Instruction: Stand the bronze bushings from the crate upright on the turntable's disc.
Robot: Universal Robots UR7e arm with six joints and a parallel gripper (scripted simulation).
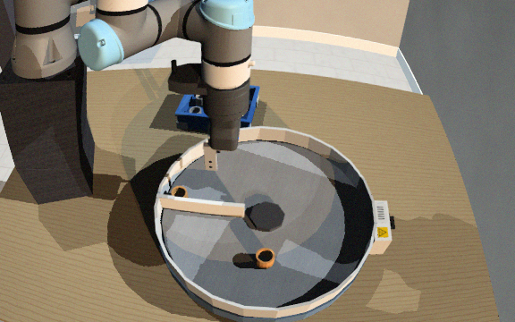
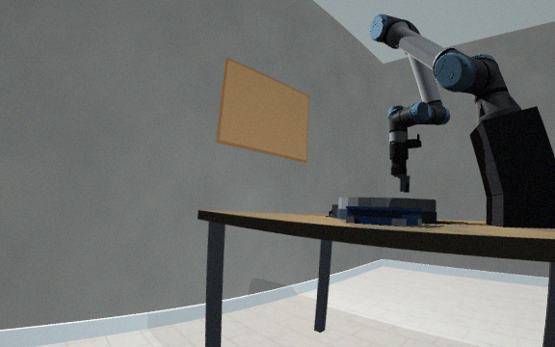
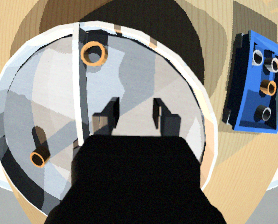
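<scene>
Now: hand 27 cm to the right of the blue crate, 11 cm above it and 1 cm past it. Also, from my hand: grey turntable disc (10 cm ahead, 9 cm to the right, 8 cm below).
</scene>
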